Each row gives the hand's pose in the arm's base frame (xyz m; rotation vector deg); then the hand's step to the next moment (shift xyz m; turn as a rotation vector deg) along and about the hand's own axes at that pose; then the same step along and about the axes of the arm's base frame.
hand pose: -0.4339 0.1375 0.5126 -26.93 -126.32 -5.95
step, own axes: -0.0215 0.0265 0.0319 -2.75 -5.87 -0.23
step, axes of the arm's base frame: -0.0018 0.0256 -0.0390 -0.44 -6.30 -1.46
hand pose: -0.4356 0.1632 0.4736 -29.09 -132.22 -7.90
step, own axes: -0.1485 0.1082 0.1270 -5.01 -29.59 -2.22
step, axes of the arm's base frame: 0.0537 0.0833 -0.2002 -7.17 -29.23 -0.39
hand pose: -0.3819 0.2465 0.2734 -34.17 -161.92 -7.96
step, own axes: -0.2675 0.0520 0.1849 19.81 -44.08 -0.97
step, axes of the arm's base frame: 0.2169 -0.0290 -0.2461 -35.34 -32.70 4.29
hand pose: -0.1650 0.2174 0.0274 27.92 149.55 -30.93
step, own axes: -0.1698 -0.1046 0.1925 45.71 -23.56 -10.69
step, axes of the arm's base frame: 0.1649 -0.2172 -0.0497 -52.02 -4.30 -5.81
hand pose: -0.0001 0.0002 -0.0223 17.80 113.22 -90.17
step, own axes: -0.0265 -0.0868 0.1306 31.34 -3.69 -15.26
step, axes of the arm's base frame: 0.0150 -0.1427 0.0686 -31.55 7.96 -13.04
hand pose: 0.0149 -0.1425 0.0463 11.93 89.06 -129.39
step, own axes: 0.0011 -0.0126 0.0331 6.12 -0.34 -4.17
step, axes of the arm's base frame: -0.0028 -0.0269 0.0229 -6.12 2.53 -3.32
